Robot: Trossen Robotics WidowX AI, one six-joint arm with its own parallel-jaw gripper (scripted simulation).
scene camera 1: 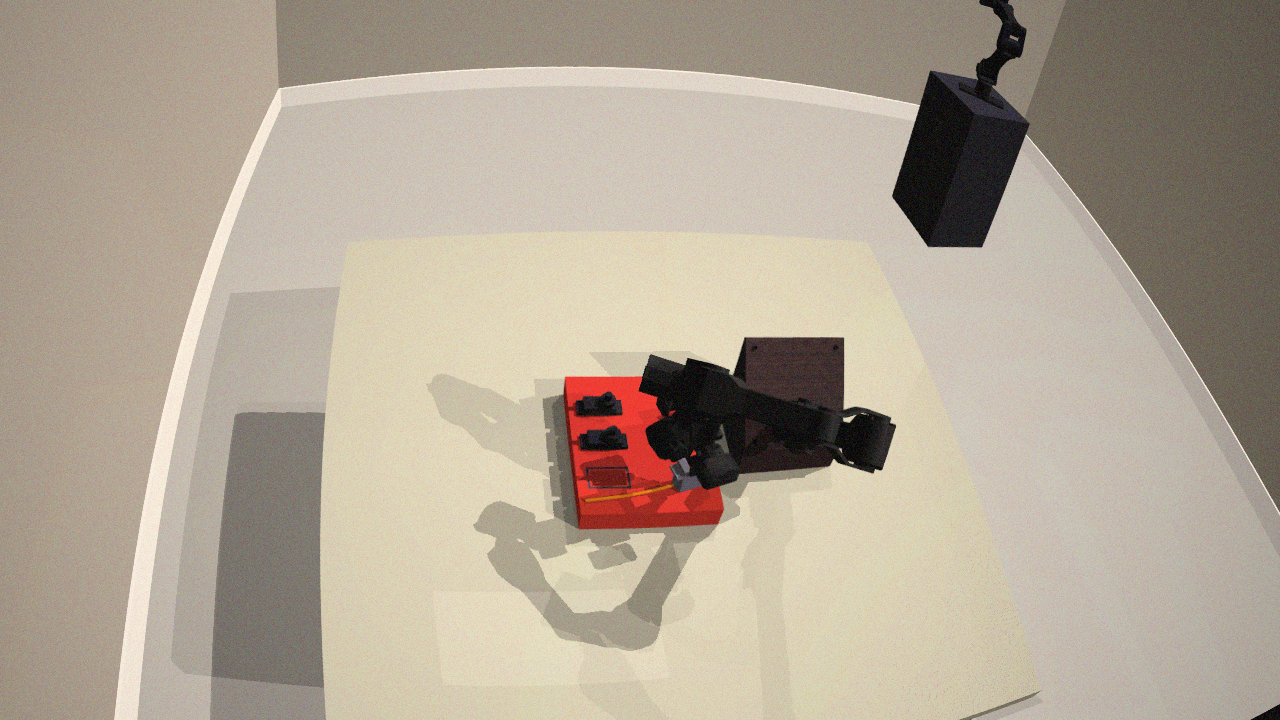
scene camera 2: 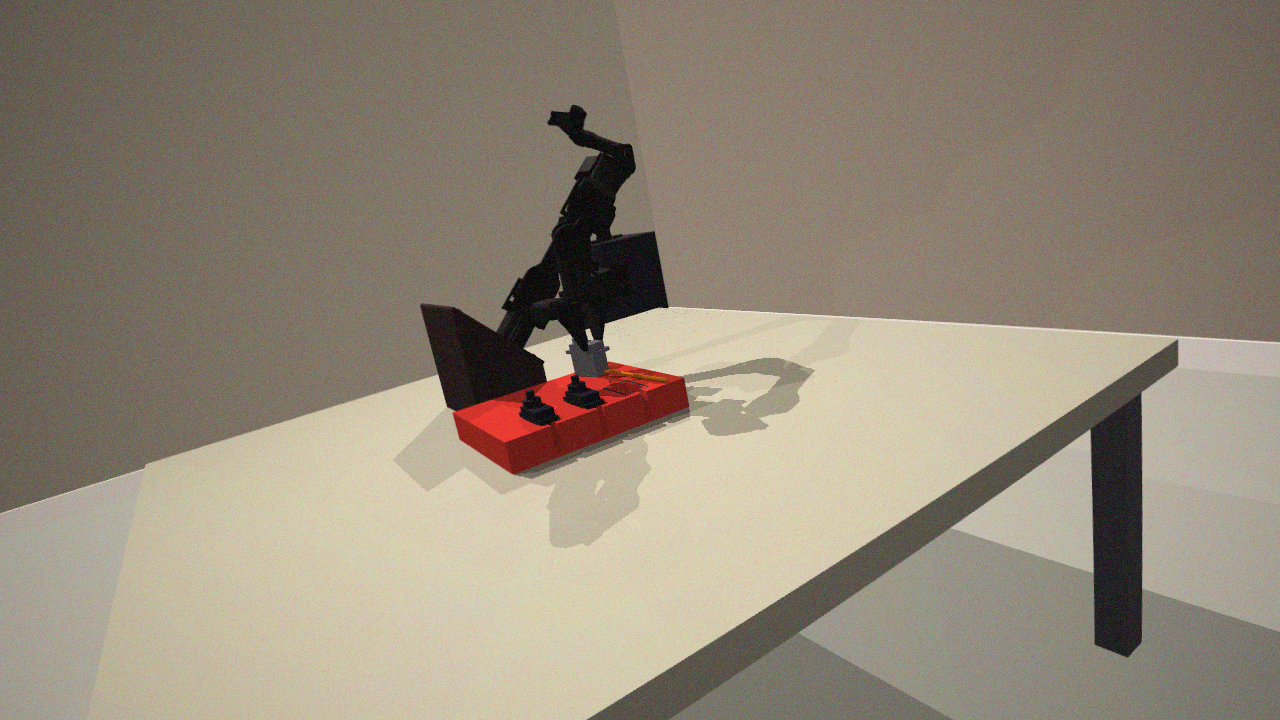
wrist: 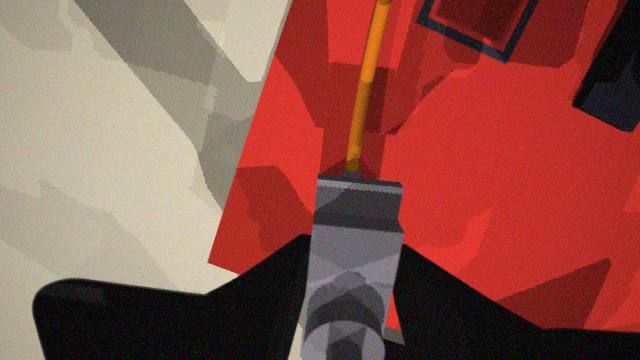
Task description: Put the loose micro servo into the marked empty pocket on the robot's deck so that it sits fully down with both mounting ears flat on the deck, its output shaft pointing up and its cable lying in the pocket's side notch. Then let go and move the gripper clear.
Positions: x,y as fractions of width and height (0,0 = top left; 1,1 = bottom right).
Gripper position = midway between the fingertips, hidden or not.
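My gripper is visible to me at (scene camera 2: 0.46,0.48), and the wrist view shows my gripper as well (wrist: 0.55,0.70). I can also see a grey micro servo (scene camera 2: 0.46,0.50), which appears in the wrist view too, the servo being at (wrist: 0.56,0.67). As for a red deck (scene camera 1: 0.51,0.65), I find it again in scene camera 2, the deck (scene camera 2: 0.37,0.59) being there, and in the wrist view I see the deck (wrist: 0.79,0.52).
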